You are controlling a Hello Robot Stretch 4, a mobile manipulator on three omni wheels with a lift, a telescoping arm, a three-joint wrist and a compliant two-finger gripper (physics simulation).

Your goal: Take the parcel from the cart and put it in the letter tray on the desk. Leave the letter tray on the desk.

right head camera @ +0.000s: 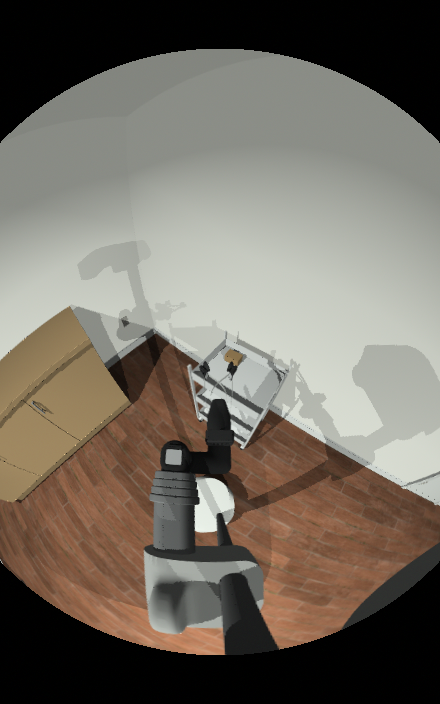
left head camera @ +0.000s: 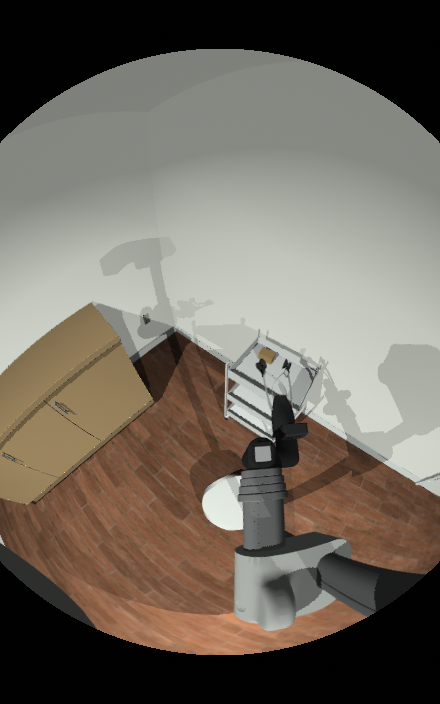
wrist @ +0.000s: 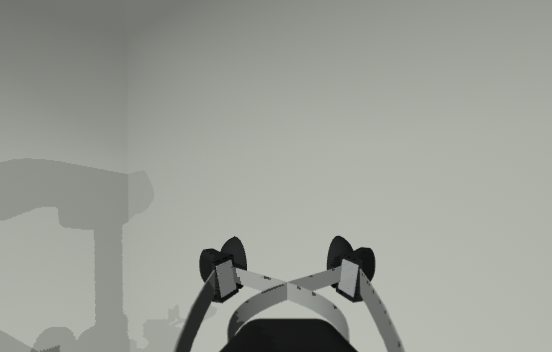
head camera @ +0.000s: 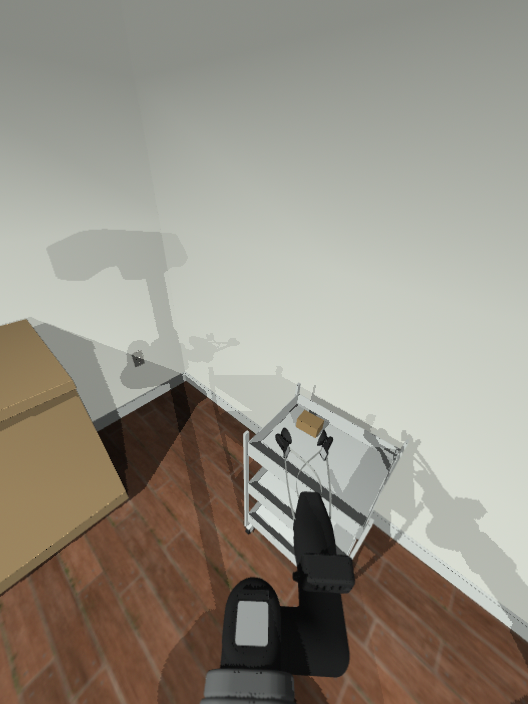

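Pixels of known places: gripper, fingertip midpoint: (right head camera: 217,362) (left head camera: 272,359) (wrist: 286,256) (head camera: 303,430); robot's base, origin of the base link: (right head camera: 204,503) (left head camera: 232,501).
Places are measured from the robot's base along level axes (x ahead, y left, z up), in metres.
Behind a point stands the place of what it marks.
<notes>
The parcel (head camera: 309,423) @[x 0.811, y -0.189, z 0.685 m] (left head camera: 267,355) @[x 0.808, y -0.195, z 0.685 m] (right head camera: 233,357) @[x 0.809, y -0.196, z 0.684 m], a small brown box, lies on the top tray near the far left end of the white three-tier cart (head camera: 246,477) @[x 0.695, y 0.049, z 0.486 m] (left head camera: 226,389) @[x 0.696, y 0.046, z 0.488 m] (right head camera: 193,391) @[x 0.697, y 0.048, z 0.487 m]. My gripper (head camera: 304,442) @[x 0.482, y -0.091, z 1.048 m] (left head camera: 274,367) @[x 0.482, y -0.091, z 1.048 m] (right head camera: 218,369) @[x 0.482, y -0.091, z 1.048 m] (wrist: 286,256) @[x 0.482, y -0.091, z 1.048 m] is open and empty. In the head view its fingertips appear over the cart's top, just below the parcel in the picture. The wrist view shows the fingers against bare wall, without the parcel. How high the gripper is above the tray is hard to tell. The desk and the letter tray do not show.
A tan cabinet (head camera: 45,471) @[x 0.657, y 0.797, z 0.539 m] (left head camera: 77,410) @[x 0.430, y 0.998, z 0.580 m] (right head camera: 57,410) @[x 0.439, y 0.990, z 0.558 m] stands to the left. The cart stands close to the right-hand wall (head camera: 369,255) @[x 1.018, y -0.332, z 1.275 m], near the room corner. The robot's white round base (left head camera: 223,503) @[x -0.005, y 0.063, z 0.187 m] (right head camera: 212,503) @[x 0.009, y -0.060, z 0.187 m] shows beneath the arm. Robot shadows fall across the walls.
</notes>
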